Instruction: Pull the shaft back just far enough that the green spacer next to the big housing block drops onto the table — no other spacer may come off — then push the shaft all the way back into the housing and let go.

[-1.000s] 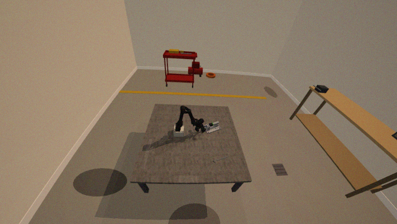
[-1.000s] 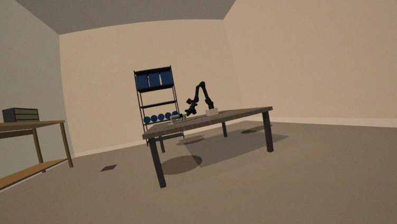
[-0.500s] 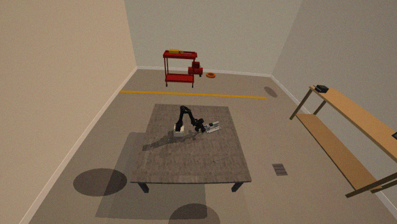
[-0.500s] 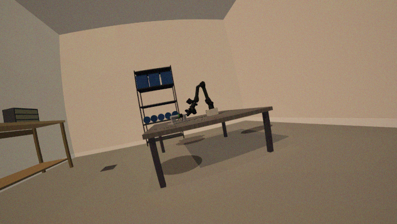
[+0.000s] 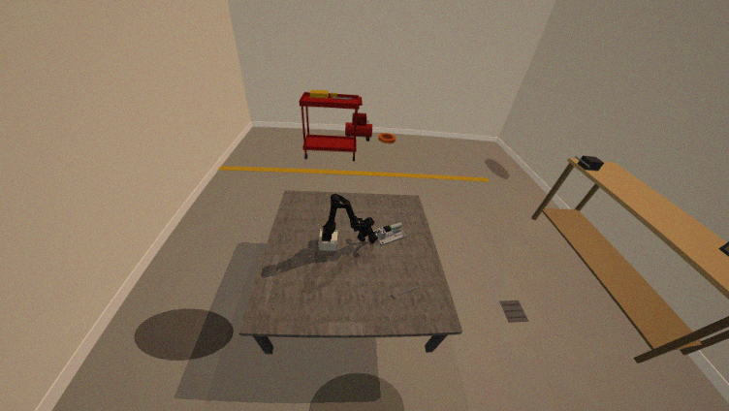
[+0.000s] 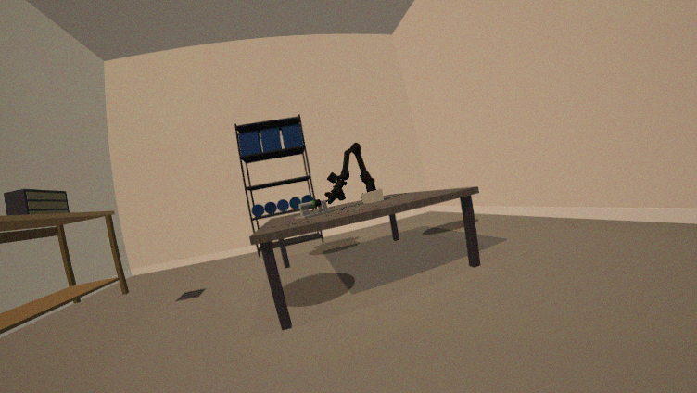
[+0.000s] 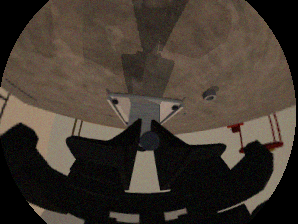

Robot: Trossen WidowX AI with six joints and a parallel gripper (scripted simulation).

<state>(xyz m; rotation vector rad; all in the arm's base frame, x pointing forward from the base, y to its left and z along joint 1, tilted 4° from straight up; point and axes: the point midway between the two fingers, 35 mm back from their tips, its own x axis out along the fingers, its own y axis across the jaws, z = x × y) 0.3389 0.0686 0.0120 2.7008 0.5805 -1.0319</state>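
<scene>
Now: gripper tip 6 cm short of the shaft, 3 cm to the right of it and 2 cm below it. From my gripper tip the other things lie so: small grey object (6 cm behind, 9 cm to the left, 5 cm below); then green spacer (12 cm ahead, 6 cm to the left, 2 cm above).
</scene>
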